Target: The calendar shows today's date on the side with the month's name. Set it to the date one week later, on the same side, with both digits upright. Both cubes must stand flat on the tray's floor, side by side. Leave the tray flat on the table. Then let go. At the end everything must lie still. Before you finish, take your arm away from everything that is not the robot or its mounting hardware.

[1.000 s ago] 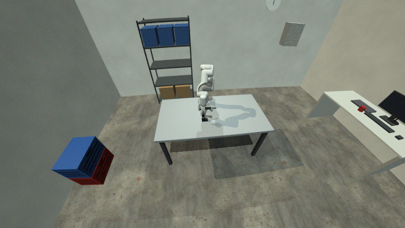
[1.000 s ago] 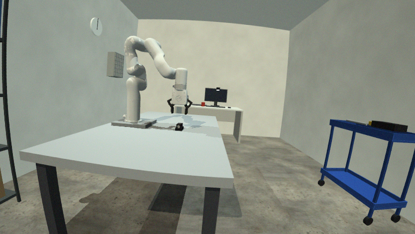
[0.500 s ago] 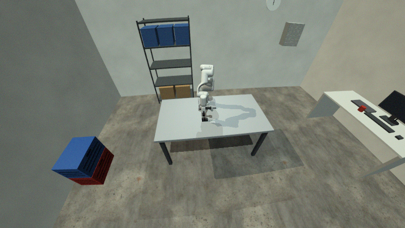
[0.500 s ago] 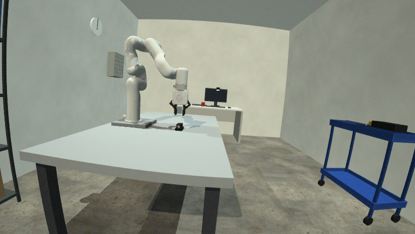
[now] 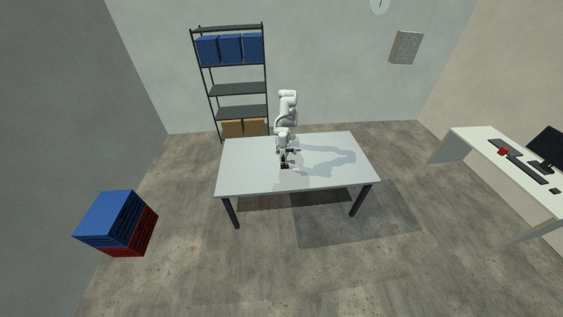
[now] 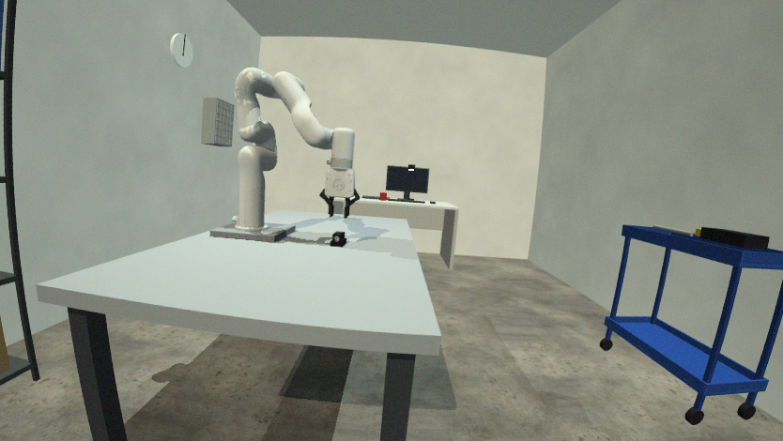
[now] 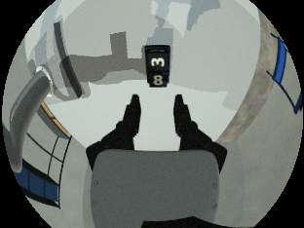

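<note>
Right now my hand is 9 cm above the cube.
</note>
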